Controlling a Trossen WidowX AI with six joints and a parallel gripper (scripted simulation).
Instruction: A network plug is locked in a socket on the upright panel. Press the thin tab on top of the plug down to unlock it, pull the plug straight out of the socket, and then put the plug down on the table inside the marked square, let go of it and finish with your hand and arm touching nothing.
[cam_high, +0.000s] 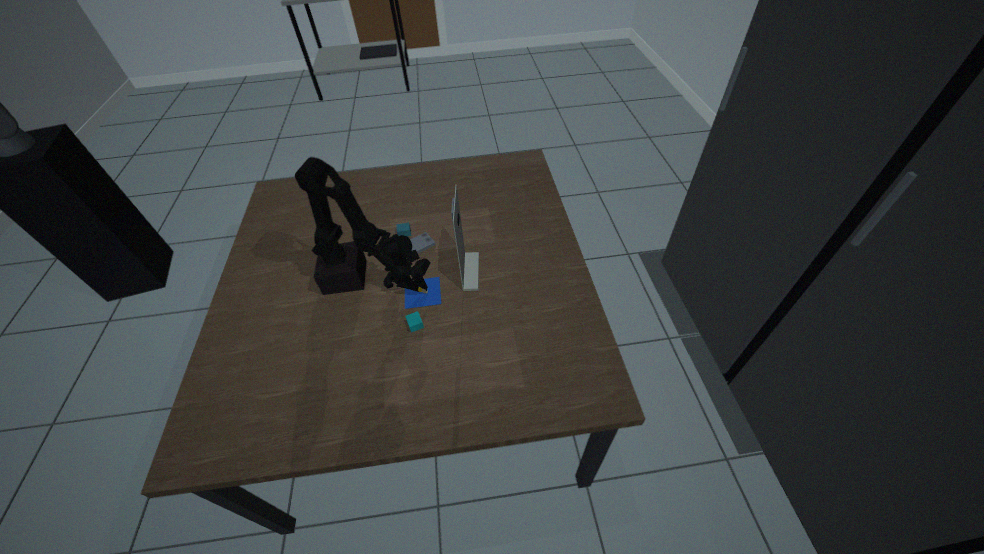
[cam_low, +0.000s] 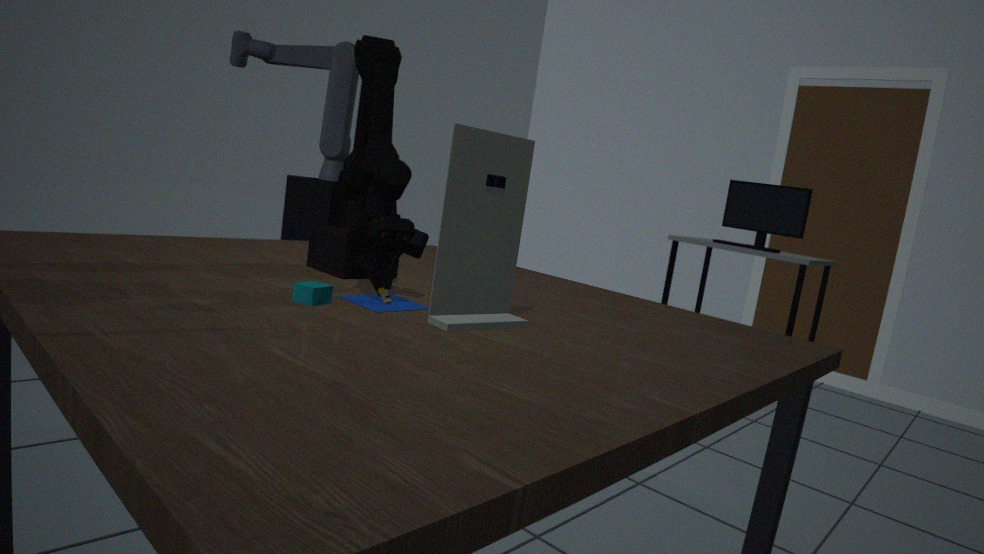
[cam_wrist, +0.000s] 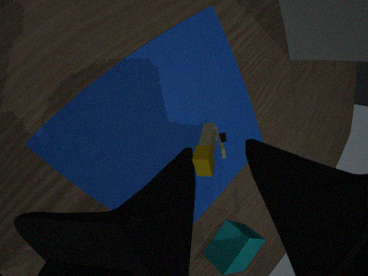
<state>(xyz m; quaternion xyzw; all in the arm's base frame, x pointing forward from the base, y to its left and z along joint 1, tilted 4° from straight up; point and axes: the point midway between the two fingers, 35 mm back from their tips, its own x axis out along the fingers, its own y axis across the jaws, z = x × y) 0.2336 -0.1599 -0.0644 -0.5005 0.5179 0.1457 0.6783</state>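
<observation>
My gripper tip is right at the yellow network plug. Round my gripper tip: grey upright panel (16 cm ahead, 5 cm to the left, 12 cm above); then blue marked square (1 cm to the left, 2 cm below); then teal cube (5 cm behind, 11 cm to the right).
</observation>
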